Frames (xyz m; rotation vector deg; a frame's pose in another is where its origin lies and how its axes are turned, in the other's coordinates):
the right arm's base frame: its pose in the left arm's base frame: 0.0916 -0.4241 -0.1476 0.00 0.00 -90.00
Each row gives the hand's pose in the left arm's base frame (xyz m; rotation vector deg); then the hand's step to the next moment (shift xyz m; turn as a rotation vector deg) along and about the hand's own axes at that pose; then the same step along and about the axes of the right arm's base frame.
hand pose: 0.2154 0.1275 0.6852 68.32 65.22 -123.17
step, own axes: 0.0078 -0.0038 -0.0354 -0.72 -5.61 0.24
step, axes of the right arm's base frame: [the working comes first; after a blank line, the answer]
step, axes of the left arm's base frame: 0.0106 0.0314 -0.0152 -3.58 2.99 3.21

-0.0314 0.0106 -0.0152 -2.99 -3.58 3.21
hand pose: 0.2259 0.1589 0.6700 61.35 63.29 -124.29
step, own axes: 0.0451 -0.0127 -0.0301 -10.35 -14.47 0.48
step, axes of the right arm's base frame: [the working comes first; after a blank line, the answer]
step, axes of the left arm's base frame: -0.0221 0.0291 -0.0420 -4.24 8.37 15.13

-0.0291 -0.0221 -0.0420 -8.37 -4.24 15.13
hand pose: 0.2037 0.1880 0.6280 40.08 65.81 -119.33
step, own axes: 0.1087 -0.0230 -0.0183 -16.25 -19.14 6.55
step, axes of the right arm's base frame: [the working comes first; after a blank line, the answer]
step, axes of the left arm's base frame: -0.0849 -0.0055 -0.0737 -4.78 6.64 24.62

0.0055 -0.0849 -0.0737 -6.64 -4.78 24.62
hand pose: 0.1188 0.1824 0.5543 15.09 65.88 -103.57
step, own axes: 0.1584 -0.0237 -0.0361 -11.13 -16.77 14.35
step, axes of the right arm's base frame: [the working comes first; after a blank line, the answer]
step, axes of the left arm's base frame: -0.1133 -0.0630 -0.1007 -3.39 -2.88 24.32

0.0630 -0.1133 -0.1007 2.88 -3.39 24.32
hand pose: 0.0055 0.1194 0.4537 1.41 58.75 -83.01
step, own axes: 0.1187 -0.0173 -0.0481 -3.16 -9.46 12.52
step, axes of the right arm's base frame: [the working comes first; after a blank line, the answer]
step, axes of the left arm's base frame: -0.0646 -0.0692 -0.0880 -0.10 -6.65 14.56

0.0692 -0.0646 -0.0880 6.65 -0.10 14.56
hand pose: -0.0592 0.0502 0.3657 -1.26 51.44 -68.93
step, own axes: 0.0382 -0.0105 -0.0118 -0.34 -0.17 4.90
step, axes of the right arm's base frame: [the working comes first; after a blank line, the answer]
step, axes of the left arm's base frame: -0.0128 -0.0300 -0.0254 2.82 -1.91 3.55

0.0300 -0.0128 -0.0254 1.91 2.82 3.55
